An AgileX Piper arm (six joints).
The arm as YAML. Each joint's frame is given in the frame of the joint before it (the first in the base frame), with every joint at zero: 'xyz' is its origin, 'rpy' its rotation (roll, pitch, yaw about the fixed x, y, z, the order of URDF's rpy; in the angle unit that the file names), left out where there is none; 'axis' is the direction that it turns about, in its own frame. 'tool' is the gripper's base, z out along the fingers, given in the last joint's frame.
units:
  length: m
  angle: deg
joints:
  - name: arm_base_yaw
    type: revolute
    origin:
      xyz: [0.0, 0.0, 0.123]
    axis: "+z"
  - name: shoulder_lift
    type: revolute
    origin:
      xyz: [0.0, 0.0, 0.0]
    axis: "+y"
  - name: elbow
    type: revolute
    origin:
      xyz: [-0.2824, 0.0, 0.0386]
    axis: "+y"
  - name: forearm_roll
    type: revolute
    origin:
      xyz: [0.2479, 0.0, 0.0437]
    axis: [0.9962, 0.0, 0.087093]
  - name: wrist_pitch
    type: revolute
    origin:
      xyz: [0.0, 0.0, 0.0]
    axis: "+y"
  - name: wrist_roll
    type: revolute
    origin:
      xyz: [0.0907, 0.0, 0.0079]
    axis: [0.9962, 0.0, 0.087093]
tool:
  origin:
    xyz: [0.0, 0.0, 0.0]
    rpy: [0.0, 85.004, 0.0]
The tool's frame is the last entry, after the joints.
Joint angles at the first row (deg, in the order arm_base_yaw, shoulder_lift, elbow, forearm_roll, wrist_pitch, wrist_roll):
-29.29, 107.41, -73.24, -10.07, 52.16, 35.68
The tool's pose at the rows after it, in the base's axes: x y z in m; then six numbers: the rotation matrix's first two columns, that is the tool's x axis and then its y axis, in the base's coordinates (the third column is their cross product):
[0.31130 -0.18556 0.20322 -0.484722 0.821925 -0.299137 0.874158 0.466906 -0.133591]
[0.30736 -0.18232 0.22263 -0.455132 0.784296 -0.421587 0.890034 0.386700 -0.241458]
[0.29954 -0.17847 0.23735 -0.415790 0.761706 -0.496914 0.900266 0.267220 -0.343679]
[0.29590 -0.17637 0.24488 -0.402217 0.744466 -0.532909 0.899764 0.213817 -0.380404]
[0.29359 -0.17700 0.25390 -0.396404 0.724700 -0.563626 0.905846 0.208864 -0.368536]
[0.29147 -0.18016 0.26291 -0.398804 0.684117 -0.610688 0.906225 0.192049 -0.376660]
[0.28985 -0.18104 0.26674 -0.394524 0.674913 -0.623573 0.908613 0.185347 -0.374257]
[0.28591 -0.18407 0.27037 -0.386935 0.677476 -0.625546 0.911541 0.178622 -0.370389]
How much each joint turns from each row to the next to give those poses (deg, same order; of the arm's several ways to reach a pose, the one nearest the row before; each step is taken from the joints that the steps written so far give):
2.49, -1.87, 0.00, -10.01, 1.85, 8.87
2.76, -2.17, 0.00, -12.23, 4.10, 10.49
2.21, -1.24, -0.10, -8.55, 7.51, 8.07
0.95, -0.65, 0.00, -3.39, 3.34, 2.86
0.00, -1.30, 0.00, -1.43, -0.23, 0.38
0.00, -0.90, 0.00, -3.66, 0.12, 1.12
-0.11, -0.51, 0.00, -0.77, 0.08, 0.23
-0.76, -0.65, 0.00, 0.16, 0.00, -0.57

